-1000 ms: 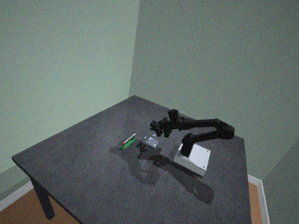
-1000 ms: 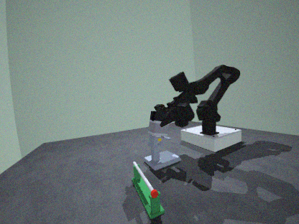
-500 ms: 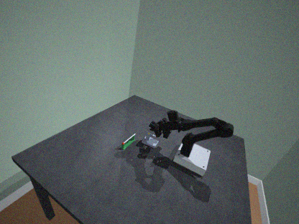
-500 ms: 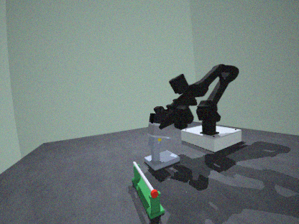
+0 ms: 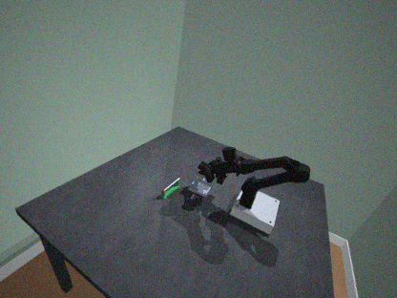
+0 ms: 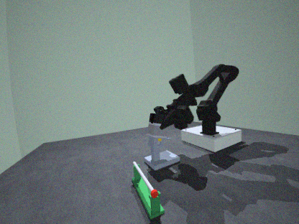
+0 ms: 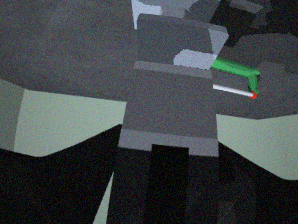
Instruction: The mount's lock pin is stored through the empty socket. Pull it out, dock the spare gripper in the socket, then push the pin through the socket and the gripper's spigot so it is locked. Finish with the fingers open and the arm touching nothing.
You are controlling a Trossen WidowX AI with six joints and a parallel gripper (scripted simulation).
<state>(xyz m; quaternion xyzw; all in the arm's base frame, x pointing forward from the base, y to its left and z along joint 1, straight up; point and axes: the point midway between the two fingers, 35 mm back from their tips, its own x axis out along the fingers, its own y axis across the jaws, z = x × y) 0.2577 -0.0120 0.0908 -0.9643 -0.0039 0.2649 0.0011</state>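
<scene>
Right now the spare gripper is 10 mm behind my gripper tip and 10 mm below it. The rest, counted from my gripper tip: pin rest: 110 mm ahead, 120 mm to the left, 110 mm below; then grey mount: 10 mm behind, 80 mm below.
</scene>
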